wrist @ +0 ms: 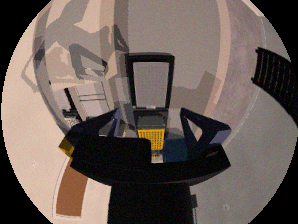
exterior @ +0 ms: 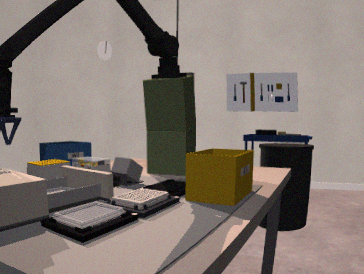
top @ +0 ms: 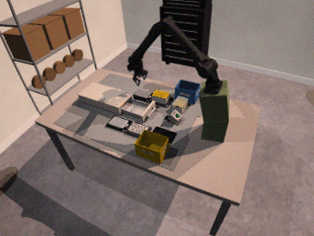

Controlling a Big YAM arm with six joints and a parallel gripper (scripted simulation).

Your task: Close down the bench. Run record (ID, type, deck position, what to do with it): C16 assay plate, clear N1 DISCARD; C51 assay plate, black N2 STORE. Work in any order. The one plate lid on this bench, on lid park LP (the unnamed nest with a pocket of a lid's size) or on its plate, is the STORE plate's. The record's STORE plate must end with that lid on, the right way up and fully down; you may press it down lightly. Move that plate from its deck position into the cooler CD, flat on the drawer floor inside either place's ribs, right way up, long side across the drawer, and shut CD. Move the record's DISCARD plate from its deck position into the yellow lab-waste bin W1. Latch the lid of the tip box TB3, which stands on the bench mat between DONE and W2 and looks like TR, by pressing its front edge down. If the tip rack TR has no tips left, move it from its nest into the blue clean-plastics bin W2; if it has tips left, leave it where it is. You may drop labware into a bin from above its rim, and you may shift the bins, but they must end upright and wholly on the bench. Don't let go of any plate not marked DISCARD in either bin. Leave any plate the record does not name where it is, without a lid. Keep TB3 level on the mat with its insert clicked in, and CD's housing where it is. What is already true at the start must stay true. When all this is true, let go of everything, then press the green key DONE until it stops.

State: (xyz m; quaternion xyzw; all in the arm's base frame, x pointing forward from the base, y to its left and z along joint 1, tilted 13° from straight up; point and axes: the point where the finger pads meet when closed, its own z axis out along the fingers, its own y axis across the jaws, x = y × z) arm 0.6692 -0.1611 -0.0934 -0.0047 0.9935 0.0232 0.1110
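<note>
My hand is 12 cm above the clear plate lid. The rest, counted from my hand: black plate: 13 cm below; black nest N2: 14 cm below; yellow-topped tip rack TR: 18 cm behind, 1 cm to the right, 9 cm below.
</note>
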